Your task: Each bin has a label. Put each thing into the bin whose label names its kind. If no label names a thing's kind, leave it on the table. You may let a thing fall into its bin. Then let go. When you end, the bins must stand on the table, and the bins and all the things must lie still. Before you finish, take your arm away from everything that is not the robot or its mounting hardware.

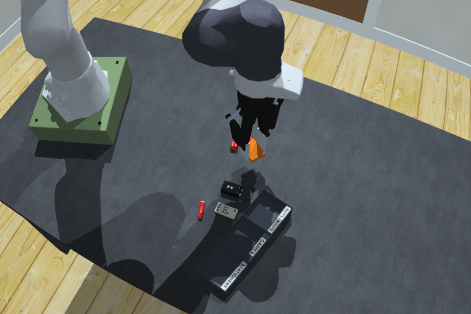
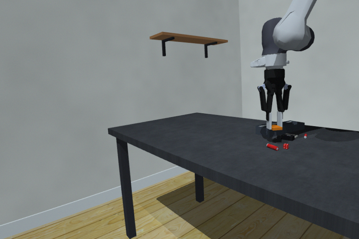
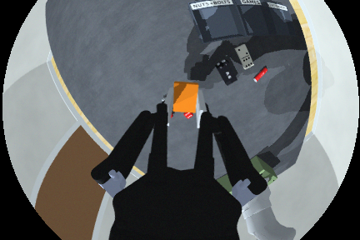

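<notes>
Now: hand 3 cm above the orange block. Also, from my hand: red die 6 cm behind, 2 cm to the left, 9 cm below; then black 9V battery 9 cm to the right, 9 cm below; then white domino 1 cm ahead, 14 cm to the right, 9 cm below.
</notes>
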